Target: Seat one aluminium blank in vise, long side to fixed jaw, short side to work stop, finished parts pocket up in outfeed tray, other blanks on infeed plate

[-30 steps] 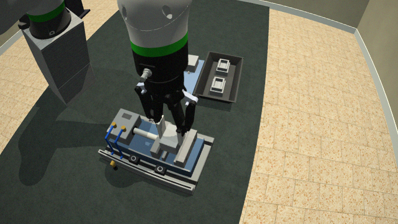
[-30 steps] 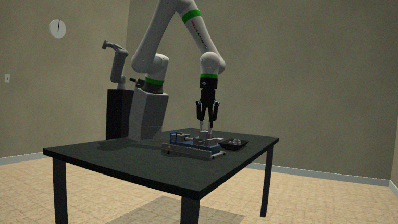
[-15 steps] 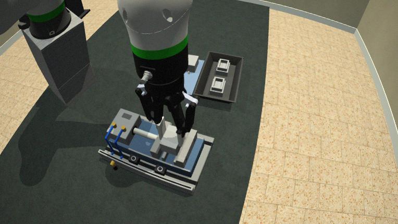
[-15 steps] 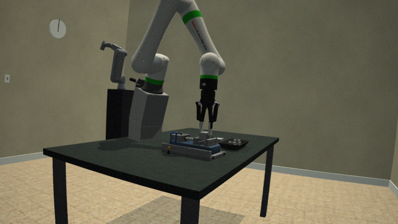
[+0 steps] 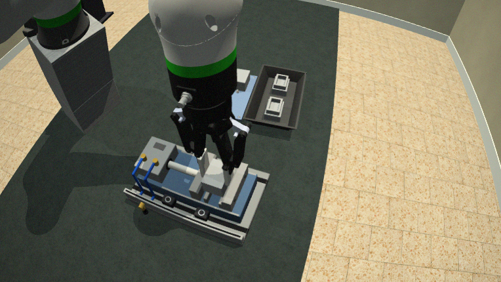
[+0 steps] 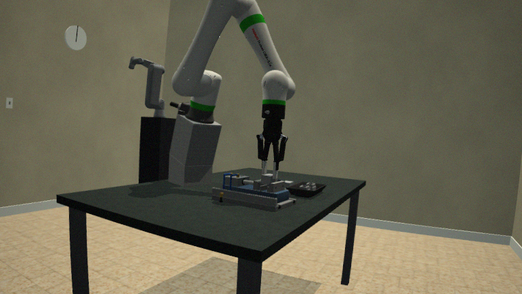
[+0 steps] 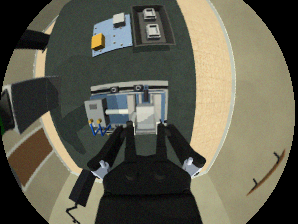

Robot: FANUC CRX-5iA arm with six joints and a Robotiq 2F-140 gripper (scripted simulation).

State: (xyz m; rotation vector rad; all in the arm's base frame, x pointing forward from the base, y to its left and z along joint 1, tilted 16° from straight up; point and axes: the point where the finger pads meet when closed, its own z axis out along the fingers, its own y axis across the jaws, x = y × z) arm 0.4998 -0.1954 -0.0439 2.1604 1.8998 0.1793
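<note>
My hand is 4 cm above the aluminium blank. The rest, counted from my hand: vise: 10 cm below, 6 cm behind, 2 cm to the left; blue work stop: 8 cm below, 7 cm to the left, 1 cm ahead; hose block: 16 cm behind, 6 cm below, 3 cm to the left.
</note>
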